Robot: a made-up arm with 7 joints. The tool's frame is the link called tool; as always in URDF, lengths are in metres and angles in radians. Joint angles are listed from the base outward.
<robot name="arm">
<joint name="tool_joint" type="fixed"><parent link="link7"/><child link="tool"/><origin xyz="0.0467 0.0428 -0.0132" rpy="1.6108 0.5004 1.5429"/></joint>
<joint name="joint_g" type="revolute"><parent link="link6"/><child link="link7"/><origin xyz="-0.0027 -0.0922 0.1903" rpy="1.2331 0.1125 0.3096"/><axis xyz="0 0 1"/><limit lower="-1.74" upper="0.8"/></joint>
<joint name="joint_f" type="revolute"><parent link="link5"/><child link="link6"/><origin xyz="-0.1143 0.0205 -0.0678" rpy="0.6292 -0.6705 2.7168"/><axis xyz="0 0 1"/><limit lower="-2.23" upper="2.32"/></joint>
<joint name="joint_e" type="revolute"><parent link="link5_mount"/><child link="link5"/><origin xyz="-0.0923 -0.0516 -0.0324" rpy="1.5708 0 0.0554"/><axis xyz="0 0 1"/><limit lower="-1.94" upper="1.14"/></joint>
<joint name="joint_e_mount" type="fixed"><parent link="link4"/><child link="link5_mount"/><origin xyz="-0.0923 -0.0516 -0.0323" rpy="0 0 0"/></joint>
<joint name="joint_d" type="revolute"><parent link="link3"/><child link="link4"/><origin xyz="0.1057 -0.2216 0.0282" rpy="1.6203 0.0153 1.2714"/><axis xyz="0 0 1"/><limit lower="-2.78" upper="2.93"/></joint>
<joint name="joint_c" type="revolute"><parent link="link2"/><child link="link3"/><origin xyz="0.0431 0.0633 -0.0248" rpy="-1.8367 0.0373 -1.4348"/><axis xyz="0 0 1"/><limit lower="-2.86" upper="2.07"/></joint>
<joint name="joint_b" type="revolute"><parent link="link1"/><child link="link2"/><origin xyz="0.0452 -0.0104 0.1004" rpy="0.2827 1.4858 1.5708"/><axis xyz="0 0 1"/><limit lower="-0.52" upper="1.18"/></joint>
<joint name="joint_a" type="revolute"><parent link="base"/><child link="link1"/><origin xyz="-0.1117 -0.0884 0.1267" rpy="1.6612 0.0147 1.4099"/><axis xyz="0 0 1"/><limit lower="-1.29" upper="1.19"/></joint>
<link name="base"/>
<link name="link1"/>
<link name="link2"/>
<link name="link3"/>
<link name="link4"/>
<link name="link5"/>
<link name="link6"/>
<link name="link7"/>
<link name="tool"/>
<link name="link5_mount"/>
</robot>
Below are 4 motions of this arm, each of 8 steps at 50 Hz.
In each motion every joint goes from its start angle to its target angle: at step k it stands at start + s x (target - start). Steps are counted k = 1, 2, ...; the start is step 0. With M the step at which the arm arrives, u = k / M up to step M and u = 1 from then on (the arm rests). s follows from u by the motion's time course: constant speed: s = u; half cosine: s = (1 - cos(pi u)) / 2; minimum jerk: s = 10 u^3 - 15 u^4 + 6 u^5.
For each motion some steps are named. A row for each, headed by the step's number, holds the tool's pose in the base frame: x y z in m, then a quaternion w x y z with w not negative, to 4 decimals.
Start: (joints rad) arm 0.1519 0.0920 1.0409 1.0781 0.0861 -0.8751 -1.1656
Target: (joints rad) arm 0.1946 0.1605 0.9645 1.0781 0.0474 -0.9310 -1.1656
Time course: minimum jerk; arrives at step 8
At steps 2, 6, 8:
2: 0.0851 0.1985 0.0725 0.9084 -0.3899 0.1309 0.0757
6: 0.0642 0.2019 0.1035 0.9171 -0.3514 0.1252 0.1408
8: 0.0615 0.2019 0.1076 0.9178 -0.3463 0.1242 0.1493

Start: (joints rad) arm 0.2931 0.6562 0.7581 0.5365 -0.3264 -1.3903 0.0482
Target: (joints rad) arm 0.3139 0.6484 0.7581 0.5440 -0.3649 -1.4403 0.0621
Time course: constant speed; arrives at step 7
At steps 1, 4, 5, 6, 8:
1: -0.0759 0.1153 0.2162 0.5445 -0.7641 -0.0602 0.3408
4: -0.0738 0.1112 0.2171 0.5340 -0.7697 -0.0653 0.3437
5: -0.0730 0.1098 0.2173 0.5305 -0.7716 -0.0669 0.3446
6: -0.0723 0.1085 0.2176 0.5269 -0.7734 -0.0686 0.3456
8: -0.0716 0.1071 0.2179 0.5234 -0.7752 -0.0703 0.3466

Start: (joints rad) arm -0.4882 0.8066 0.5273 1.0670 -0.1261 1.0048 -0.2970
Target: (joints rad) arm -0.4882 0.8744 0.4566 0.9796 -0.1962 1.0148 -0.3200
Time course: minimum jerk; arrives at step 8
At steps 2, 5, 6, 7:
2: -0.0090 0.1474 -0.0170 0.5106 -0.5364 0.4242 -0.5211
5: -0.0156 0.1610 0.0032 0.5403 -0.5462 0.4260 -0.4778
6: -0.0171 0.1644 0.0089 0.5484 -0.5483 0.4263 -0.4658
7: -0.0179 0.1661 0.0119 0.5525 -0.5492 0.4264 -0.4597

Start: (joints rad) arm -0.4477 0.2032 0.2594 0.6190 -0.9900 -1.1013 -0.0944
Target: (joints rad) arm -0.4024 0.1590 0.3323 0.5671 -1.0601 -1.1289 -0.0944
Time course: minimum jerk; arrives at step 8
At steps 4, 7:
4: 0.0046 0.0686 0.1539 0.2420 -0.9001 0.1977 0.3036
7: 0.0063 0.0668 0.1565 0.2207 -0.9114 0.1888 0.2916

